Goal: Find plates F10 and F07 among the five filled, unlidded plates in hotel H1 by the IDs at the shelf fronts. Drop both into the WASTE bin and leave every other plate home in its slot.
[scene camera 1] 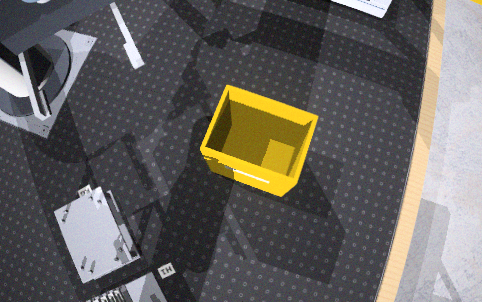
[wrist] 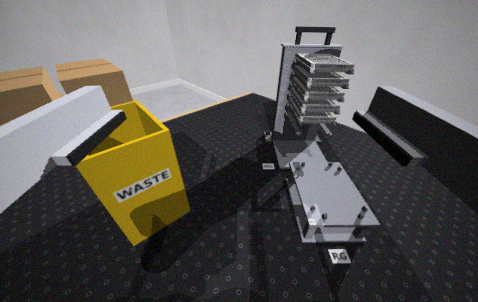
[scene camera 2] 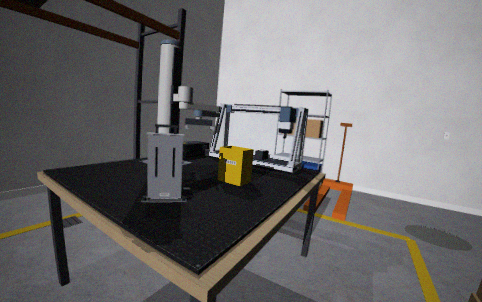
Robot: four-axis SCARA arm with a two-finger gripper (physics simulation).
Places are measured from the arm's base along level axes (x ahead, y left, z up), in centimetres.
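Where they show: gripper, between the fingertips: point(scene camera 1: 89, 89) point(wrist: 239, 101) point(scene camera 2: 200, 128).
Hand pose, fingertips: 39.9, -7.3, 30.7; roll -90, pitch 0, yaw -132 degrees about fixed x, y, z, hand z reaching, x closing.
After its pixels a point has its place, as x, y, z.
Hotel H1 point(wrist: 286, 62) @(61.0, -42.7, 25.7) point(scene camera 2: 165, 187) @(59.3, -49.0, 6.8) is an upright grey stand with a black top handle. Several unlidded plates point(wrist: 325, 81) @(48.0, -38.0, 24.6) point(scene camera 1: 107, 297) @(50.6, -35.6, 20.9) are stacked apart in its slots; their front IDs are too small to read. The yellow WASTE bin point(scene camera 1: 275, 185) @(70.0, -8.6, 12.9) point(scene camera 2: 237, 167) @(69.8, -8.6, 11.6) point(wrist: 110, 170) @(56.7, 0.6, 18.5) stands upright, to the left of the hotel in the wrist view; no plate shows inside it in scene camera 1. My gripper point(scene camera 1: 90, 85) @(39.9, -7.3, 30.7) point(wrist: 239, 101) @(39.9, -7.3, 30.7) is open and empty, its fingers wide apart. It hangs above the table, back from the hotel, with the plates framed between its fingers in the wrist view.
A grey platform with pegs point(scene camera 1: 95, 235) @(39.4, -29.7, 7.3) point(wrist: 335, 190) @(36.9, -30.5, 7.3), beside the RG label point(wrist: 339, 256) @(30.6, -22.8, 1.3), lies in front of the hotel. A gantry machine point(scene camera 2: 255, 108) @(40.3, 62.4, 48.8) stands behind the bin. The arm's column point(scene camera 2: 165, 85) @(3.7, -6.5, 57.8) rises behind the hotel in scene camera 2. Cardboard boxes point(wrist: 95, 80) are beyond the table edge point(scene camera 1: 415, 150) @(101.2, 12.4, 0.0).
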